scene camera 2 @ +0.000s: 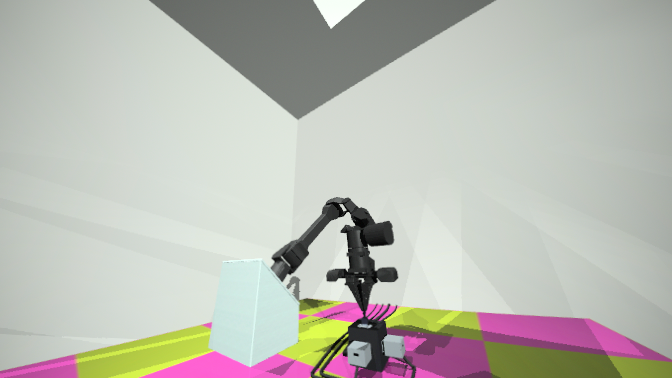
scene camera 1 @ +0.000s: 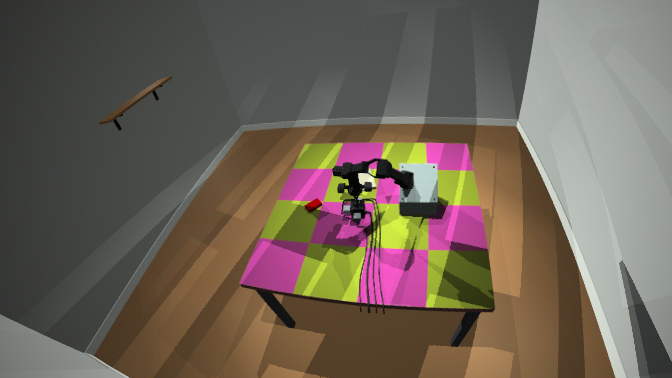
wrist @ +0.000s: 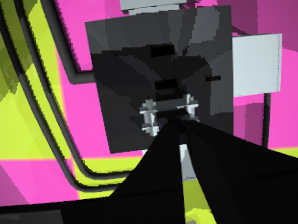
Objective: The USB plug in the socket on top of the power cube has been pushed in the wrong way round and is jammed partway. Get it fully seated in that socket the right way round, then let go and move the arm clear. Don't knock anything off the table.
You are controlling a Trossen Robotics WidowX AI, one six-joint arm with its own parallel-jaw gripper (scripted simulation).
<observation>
In view: the gripper (scene camera 2: 364,311), a black power cube (scene camera 2: 373,335) and a silver-rimmed socket (wrist: 149,108).
The gripper also shows in the wrist view (wrist: 179,131). The black power cube shows as well in the wrist view (wrist: 161,57).
</observation>
